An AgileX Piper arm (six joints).
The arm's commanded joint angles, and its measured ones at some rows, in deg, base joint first. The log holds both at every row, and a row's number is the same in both.
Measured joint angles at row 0: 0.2, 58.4, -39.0, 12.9, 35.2, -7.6
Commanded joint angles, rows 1 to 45: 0.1, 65.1, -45.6, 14.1, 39.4, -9.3; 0.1, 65.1, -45.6, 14.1, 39.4, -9.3; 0.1, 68.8, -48.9, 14.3, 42.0, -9.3; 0.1, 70.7, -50.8, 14.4, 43.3, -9.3; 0.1, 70.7, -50.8, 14.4, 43.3, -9.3; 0.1, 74.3, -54.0, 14.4, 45.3, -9.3; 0.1, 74.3, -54.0, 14.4, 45.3, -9.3; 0.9, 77.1, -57.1, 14.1, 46.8, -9.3; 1.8, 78.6, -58.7, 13.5, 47.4, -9.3; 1.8, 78.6, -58.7, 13.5, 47.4, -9.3; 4.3, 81.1, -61.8, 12.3, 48.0, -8.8; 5.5, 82.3, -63.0, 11.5, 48.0, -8.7; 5.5, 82.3, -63.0, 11.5, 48.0, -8.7; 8.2, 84.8, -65.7, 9.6, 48.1, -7.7; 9.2, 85.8, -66.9, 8.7, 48.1, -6.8; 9.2, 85.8, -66.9, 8.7, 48.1, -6.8; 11.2, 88.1, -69.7, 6.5, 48.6, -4.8; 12.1, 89.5, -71.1, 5.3, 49.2, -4.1; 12.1, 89.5, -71.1, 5.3, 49.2, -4.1; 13.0, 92.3, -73.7, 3.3, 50.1, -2.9; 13.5, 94.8, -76.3, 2.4, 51.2, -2.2; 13.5, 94.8, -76.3, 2.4, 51.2, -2.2; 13.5, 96.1, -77.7, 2.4, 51.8, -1.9; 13.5, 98.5, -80.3, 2.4, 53.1, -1.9; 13.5, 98.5, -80.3, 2.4, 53.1, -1.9; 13.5, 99.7, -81.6, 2.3, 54.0, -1.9; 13.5, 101.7, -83.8, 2.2, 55.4, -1.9; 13.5, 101.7, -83.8, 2.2, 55.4, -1.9; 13.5, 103.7, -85.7, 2.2, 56.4, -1.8; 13.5, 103.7, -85.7, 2.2, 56.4, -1.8; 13.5, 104.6, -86.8, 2.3, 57.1, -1.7; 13.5, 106.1, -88.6, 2.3, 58.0, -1.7; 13.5, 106.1, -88.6, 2.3, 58.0, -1.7; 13.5, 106.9, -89.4, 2.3, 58.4, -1.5; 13.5, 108.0, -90.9, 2.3, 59.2, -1.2; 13.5, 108.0, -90.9, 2.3, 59.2, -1.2; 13.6, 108.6, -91.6, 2.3, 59.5, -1.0; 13.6, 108.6, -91.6, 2.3, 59.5, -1.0; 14.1, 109.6, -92.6, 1.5, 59.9, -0.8; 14.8, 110.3, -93.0, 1.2, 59.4, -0.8; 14.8, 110.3, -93.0, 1.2, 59.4, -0.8; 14.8, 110.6, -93.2, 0.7, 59.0, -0.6; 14.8, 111.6, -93.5, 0.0, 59.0, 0.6; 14.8, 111.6, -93.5, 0.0, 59.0, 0.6; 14.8, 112.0, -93.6, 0.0, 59.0, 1.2
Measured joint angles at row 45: 14.7, 111.1, -93.2, 0.6, 58.9, 0.0
